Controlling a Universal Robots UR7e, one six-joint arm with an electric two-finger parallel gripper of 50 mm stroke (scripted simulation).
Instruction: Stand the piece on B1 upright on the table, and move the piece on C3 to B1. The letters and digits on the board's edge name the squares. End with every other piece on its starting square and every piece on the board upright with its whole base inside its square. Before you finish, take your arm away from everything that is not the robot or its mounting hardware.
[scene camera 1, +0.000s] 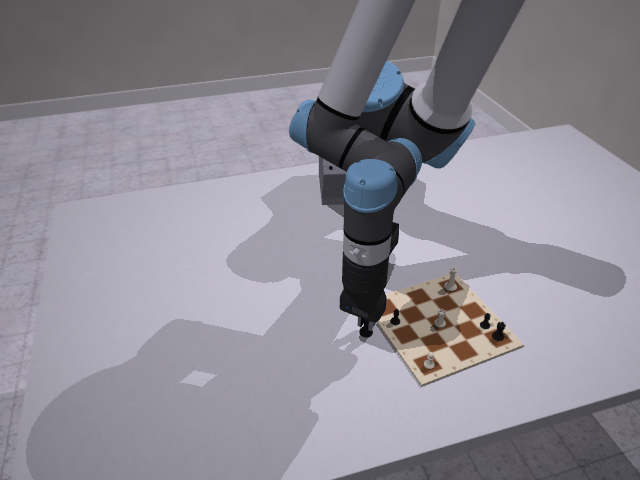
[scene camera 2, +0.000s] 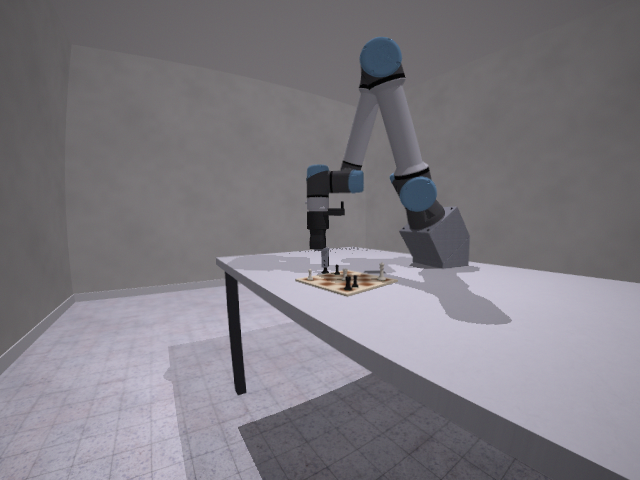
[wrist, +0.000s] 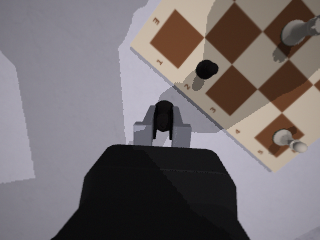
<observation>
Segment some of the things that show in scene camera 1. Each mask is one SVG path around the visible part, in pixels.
My gripper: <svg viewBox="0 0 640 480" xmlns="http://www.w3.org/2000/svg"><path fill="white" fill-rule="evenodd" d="M342 263L342 283L344 289L340 295L340 309L357 316L357 326L362 327L365 321L363 319L368 320L367 330L371 331L386 310L387 297L384 288L387 284L388 266L378 274L360 275L348 270L344 263Z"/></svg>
A chessboard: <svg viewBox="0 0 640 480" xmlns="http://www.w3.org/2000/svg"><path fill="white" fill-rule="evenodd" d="M458 275L455 276L454 283L457 285L455 291L447 291L444 288L444 284L449 281L451 276L447 274L386 294L386 310L380 320L376 322L420 386L430 384L524 346L507 326L503 331L504 339L502 341L493 339L492 334L496 332L498 322L502 321ZM429 352L434 354L433 362L435 366L433 369L424 367L424 362L428 360ZM486 313L491 315L489 329L483 329L480 326L480 323L484 321ZM439 309L446 310L446 316L444 317L446 325L443 328L438 328L434 324L435 320L438 319ZM395 309L399 310L399 325L393 325L390 322L391 318L394 317Z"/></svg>
</observation>
